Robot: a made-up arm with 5 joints.
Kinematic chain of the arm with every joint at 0, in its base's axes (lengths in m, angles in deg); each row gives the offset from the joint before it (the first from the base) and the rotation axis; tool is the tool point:
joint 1: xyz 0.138 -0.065 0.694 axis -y
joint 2: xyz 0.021 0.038 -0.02 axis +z
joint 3: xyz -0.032 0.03 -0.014 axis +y
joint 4: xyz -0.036 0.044 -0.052 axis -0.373 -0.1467 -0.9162
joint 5: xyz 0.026 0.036 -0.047 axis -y
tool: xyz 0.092 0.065 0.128
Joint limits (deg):
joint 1: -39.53..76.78
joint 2: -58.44..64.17
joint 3: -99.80..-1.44
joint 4: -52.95..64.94
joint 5: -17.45..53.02
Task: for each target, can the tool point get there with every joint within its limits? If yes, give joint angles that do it. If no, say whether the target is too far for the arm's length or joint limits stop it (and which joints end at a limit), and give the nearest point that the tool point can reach.
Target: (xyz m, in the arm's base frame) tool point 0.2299 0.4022 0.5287
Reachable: no: too far | nearest point 0.1967 0.2052 0.6003 | short by 0.212 m
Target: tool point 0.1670 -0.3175 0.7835
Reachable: no: joint limits stop it (at a limit: joint 1, joint 2, joint 3, joint 4, joint 5) | nearest point 0.1730 -0.1022 0.7744 | short by 0.216 m
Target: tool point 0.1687 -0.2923 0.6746
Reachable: no: joint limits stop it (at a limit: joint 2, joint 3, joint 4, joint 5) | nearest point 0.2122 -0.1022 0.6471 | short by 0.197 m
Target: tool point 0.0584 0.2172 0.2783
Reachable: no: too far | nearest point 0.1008 0.0933 0.4998 | short by 0.257 m
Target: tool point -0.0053 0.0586 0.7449
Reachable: yes | joints -21.78 23.85 -36.10 -31.11 40.25
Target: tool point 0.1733 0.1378 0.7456
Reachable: yes | joints 0.98 -6.42 -50.52 7.43 3.51
